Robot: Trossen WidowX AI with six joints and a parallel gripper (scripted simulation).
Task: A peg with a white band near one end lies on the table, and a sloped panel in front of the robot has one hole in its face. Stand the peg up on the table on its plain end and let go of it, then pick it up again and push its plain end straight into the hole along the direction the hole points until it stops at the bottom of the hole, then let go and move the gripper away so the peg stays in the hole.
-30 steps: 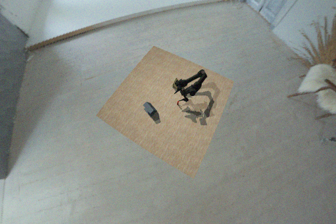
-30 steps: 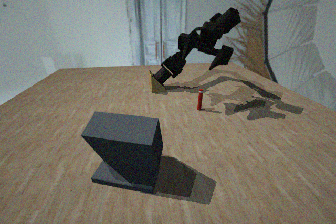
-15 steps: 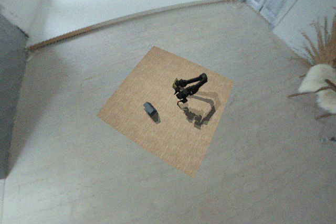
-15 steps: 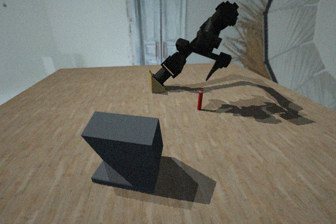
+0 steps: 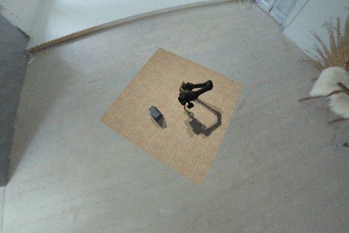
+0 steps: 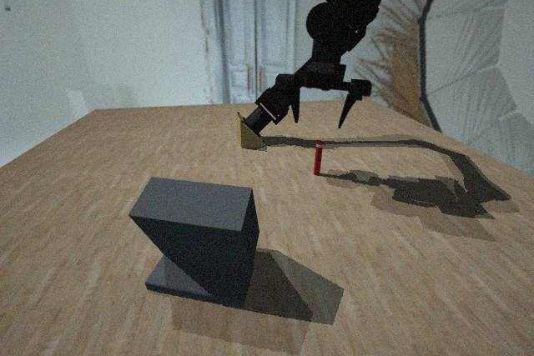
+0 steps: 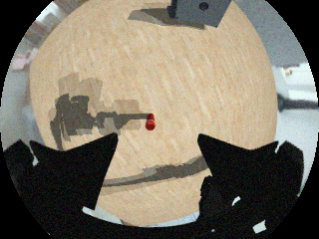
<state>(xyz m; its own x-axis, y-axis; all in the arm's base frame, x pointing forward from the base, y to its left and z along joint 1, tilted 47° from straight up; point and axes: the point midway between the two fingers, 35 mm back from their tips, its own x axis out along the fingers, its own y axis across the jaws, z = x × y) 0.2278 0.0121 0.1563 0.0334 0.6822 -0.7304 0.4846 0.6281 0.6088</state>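
Right now my gripper tip is 6 cm above the red peg, 1 cm to the right of it and 1 cm short of it. Also, from my gripper tip: sloped panel (23 cm to the right, 22 cm ahead, 4 cm below); flat grey base (25 cm ahead, 24 cm to the right, 11 cm below).
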